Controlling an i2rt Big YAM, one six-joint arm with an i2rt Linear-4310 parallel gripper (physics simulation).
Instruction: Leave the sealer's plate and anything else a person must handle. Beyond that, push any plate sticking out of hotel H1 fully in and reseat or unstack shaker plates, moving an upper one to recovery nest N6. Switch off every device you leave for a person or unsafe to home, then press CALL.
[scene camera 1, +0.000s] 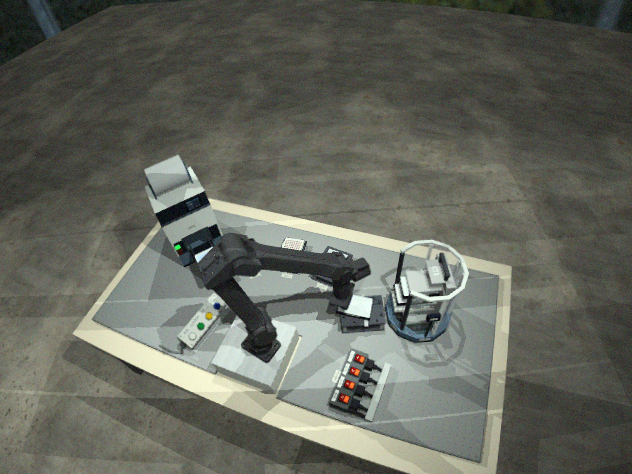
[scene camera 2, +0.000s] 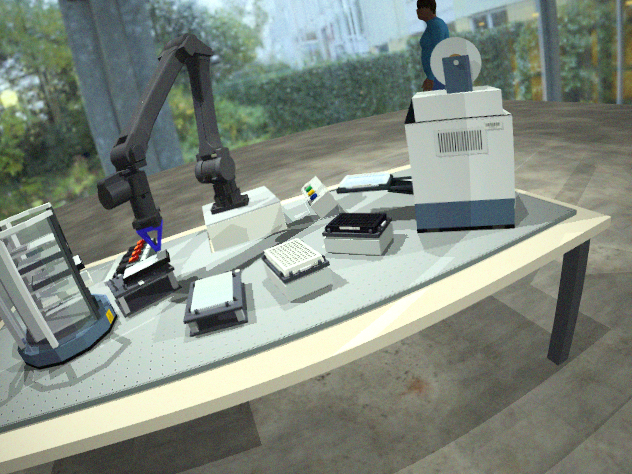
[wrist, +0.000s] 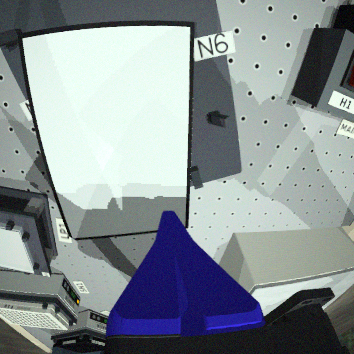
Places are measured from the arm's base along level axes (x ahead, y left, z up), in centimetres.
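Pixels of known places: gripper, between the fingertips: (scene camera 1: 342, 307) (scene camera 2: 158, 250) (wrist: 167, 217); arm's base, origin of its link: (scene camera 1: 261, 345) (scene camera 2: 230, 206) (wrist: 291, 306).
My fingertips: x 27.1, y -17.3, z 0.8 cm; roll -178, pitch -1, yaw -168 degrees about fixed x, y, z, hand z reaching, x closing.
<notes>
For each thing: its middle in the pictures, then the offset to it from my fingertips.
- dark nest N6, middle of its body: (wrist: 128, 80) (scene camera 2: 141, 282) (scene camera 1: 361, 313) dx +4.2, dy -5.9, dz -5.7 cm
- white plate, middle of its body: (scene camera 2: 292, 255) (wrist: 28, 315) (scene camera 1: 291, 251) dx +14.6, dy +33.5, dz -3.3 cm
- black plate, middle of its body: (scene camera 2: 356, 222) (wrist: 83, 344) dx +4.7, dy +50.1, dz -3.3 cm
- sealer, middle of its body: (scene camera 2: 457, 131) (scene camera 1: 181, 206) dx +1.7, dy +80.6, dz +13.3 cm
- pale plate, middle of its body: (scene camera 2: 212, 291) dx +18.6, dy +15.7, dz -5.2 cm
- button panel, middle of its body: (scene camera 2: 318, 196) (scene camera 1: 202, 321) dx -30.1, dy +45.5, dz -5.3 cm
My gripper (scene camera 2: 157, 248) (wrist: 167, 217) is shut and empty, its tip at the near edge of a white-topped plate in the wrist view. That plate (scene camera 1: 358, 306) (scene camera 2: 145, 265) (wrist: 110, 110) sits off-centre and looks tilted on the dark nest N6 (scene camera 1: 376, 327) (wrist: 216, 145). Hotel H1 (scene camera 1: 426, 335) (scene camera 2: 66, 348) is the round tower beside it; how far its plates stick out is unclear. A white plate (scene camera 1: 293, 244) (scene camera 2: 293, 256) and a black plate (scene camera 2: 357, 222) sit on the shakers. The sealer (scene camera 1: 187, 224) (scene camera 2: 462, 176) has a plate (scene camera 2: 365, 181) in front. Several switches (scene camera 1: 354, 371) are lit.
A pale plate (scene camera 2: 211, 293) lies on the dark stand by label LP1. The button panel (scene camera 1: 192, 335) (scene camera 2: 322, 200) stands beside the arm's white base block (scene camera 1: 239, 362) (scene camera 2: 245, 224) (wrist: 300, 255). A person (scene camera 2: 433, 40) stands behind the sealer, off the table.
</notes>
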